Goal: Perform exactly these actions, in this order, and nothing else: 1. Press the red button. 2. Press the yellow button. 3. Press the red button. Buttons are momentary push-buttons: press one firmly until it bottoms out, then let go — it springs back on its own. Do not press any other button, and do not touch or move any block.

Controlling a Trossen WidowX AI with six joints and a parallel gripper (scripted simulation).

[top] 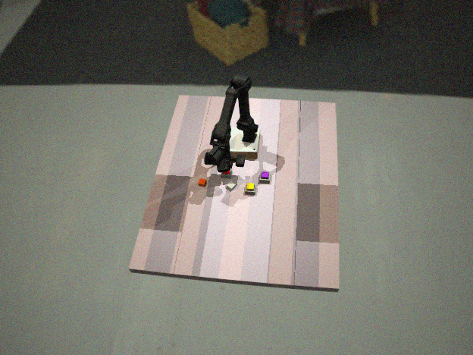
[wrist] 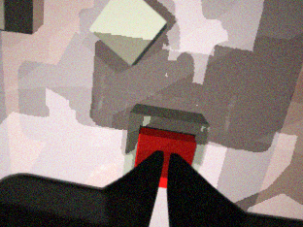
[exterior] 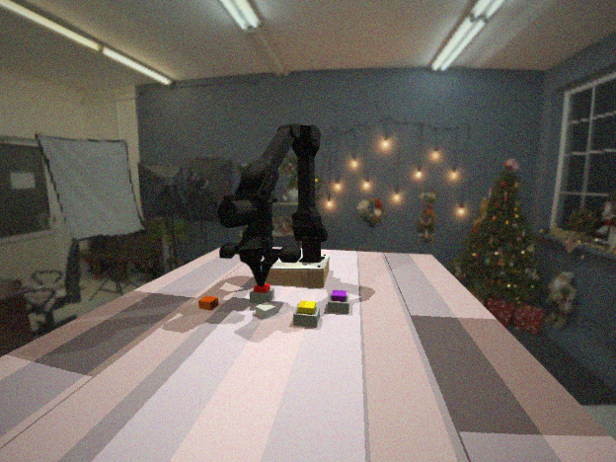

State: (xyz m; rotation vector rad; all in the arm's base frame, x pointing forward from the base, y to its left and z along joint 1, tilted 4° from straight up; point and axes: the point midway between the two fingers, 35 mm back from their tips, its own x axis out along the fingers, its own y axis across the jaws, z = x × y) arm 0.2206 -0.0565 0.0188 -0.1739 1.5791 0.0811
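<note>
Right now my gripper tip is 10 mm above the red button. From my gripper tip the other things lie so: orange block 100 mm to the right, 80 mm ahead, 30 mm below; then pale grey block 60 mm ahead, 40 mm to the left, 30 mm below; then yellow button 140 mm to the left, 60 mm ahead.
</note>
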